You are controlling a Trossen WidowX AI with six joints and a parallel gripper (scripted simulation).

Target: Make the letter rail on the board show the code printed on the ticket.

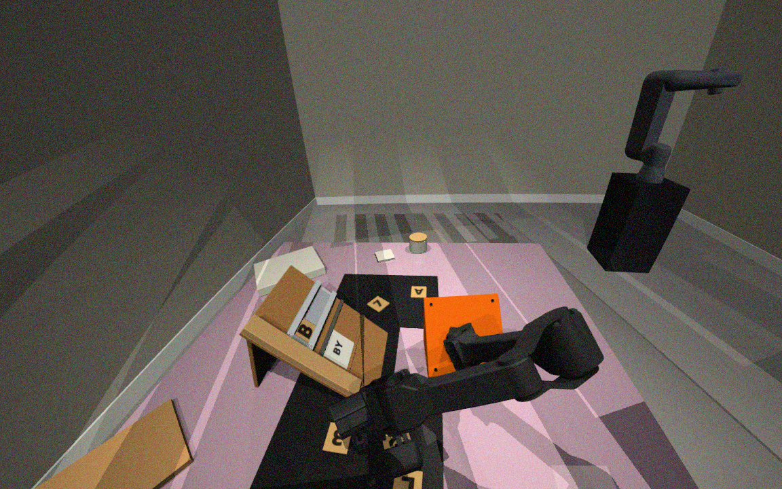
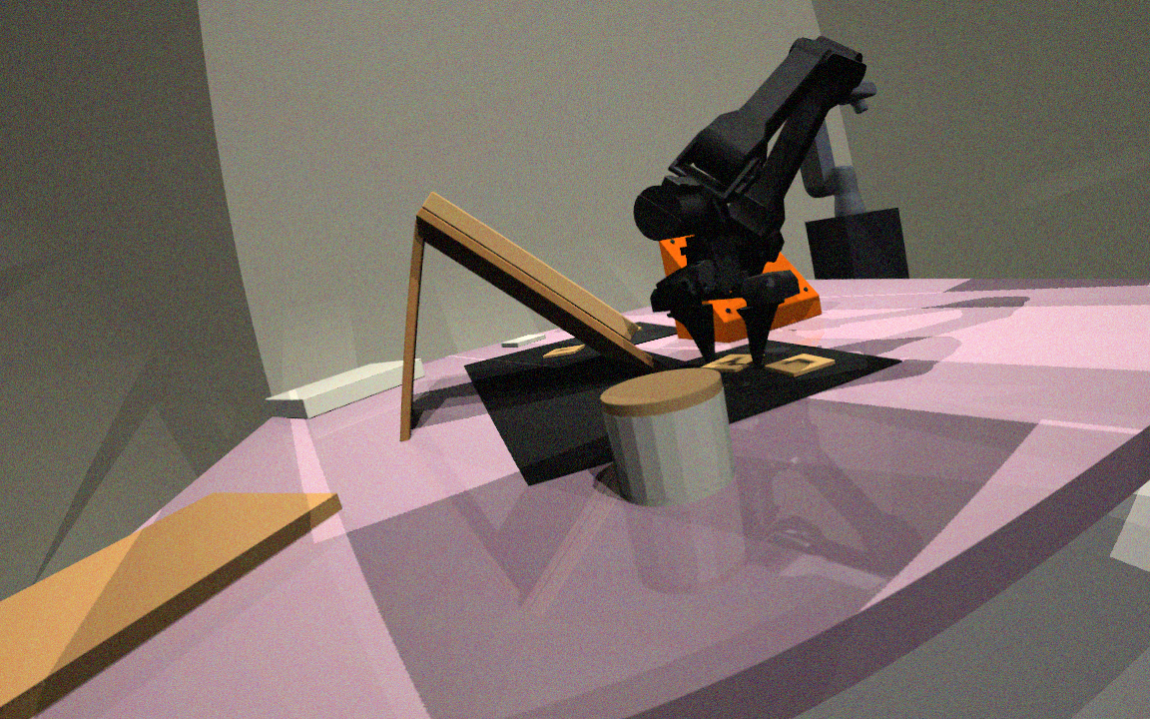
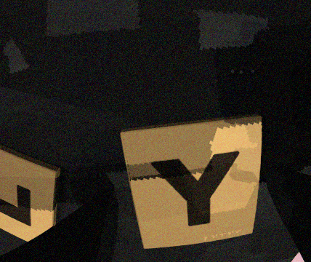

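Right now my gripper tip is right at the y tile. Also, from my gripper tip: black mat (20 cm to the right, 7 cm ahead); then l tile (9 cm to the left, 4 cm behind); then 3 tile (13 cm ahead, 3 cm to the left).
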